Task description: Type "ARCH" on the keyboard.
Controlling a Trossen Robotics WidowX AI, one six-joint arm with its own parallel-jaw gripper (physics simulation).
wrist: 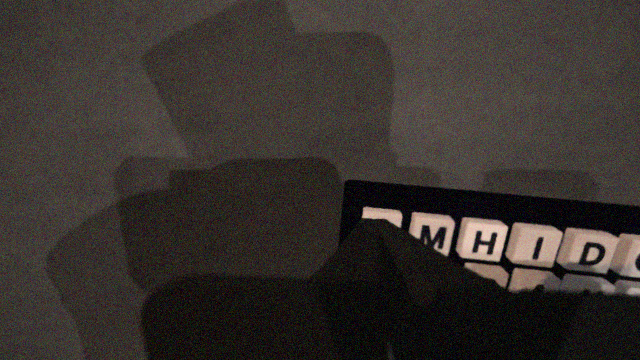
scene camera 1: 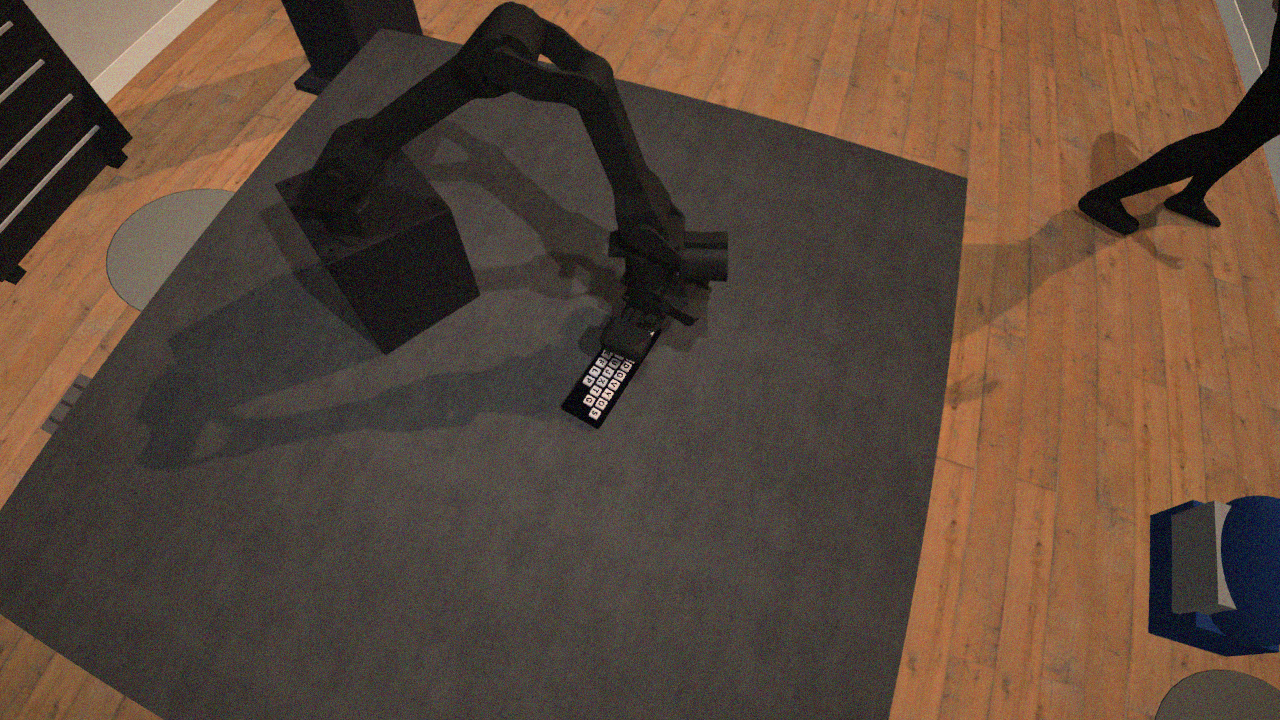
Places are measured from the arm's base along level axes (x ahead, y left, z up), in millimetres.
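Pixels of known places: gripper, fingertip midpoint: [wrist: 371, 230] [scene camera 1: 650, 329]; arm's base, origin of the base link: [scene camera 1: 348, 222].
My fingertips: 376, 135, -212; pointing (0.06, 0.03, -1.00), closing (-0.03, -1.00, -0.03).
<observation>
Ahead of a thing's pixels: the offset from my fingertips to its top centre, as dx, dy, dz. Level surfaces: height alone.
The black keyboard @[-25, -80, +1] [scene camera 1: 579, 407] [wrist: 475, 194] with white letter keys lies flat on the dark mat @[dz -17] [scene camera 1: 760, 501]. In the wrist view its outer row shows the M key @[-2, -21, +1] [wrist: 431, 236], the H key @[-3, -38, +1] [wrist: 482, 241], the I key @[-5, -55, +1] [wrist: 535, 246] and the D key @[-7, -73, +1] [wrist: 592, 253]. My gripper [scene camera 1: 633, 333] [wrist: 371, 230] is shut and empty, with its tip at the row's end key @[+0, -3, +0] [wrist: 382, 213], left of M. The tip covers that key's letter. Contact between tip and key cannot be told. The fingers hide the A and R keys in the wrist view.
The arm stands on a black box [scene camera 1: 407, 282] left of the keyboard. A dark drawer unit [scene camera 1: 53, 134] stands at the far left, and a blue object [scene camera 1: 1172, 626] stands on the wooden floor [scene camera 1: 1029, 555] at the right. Dark legs [scene camera 1: 1172, 165] show at the upper right.
</observation>
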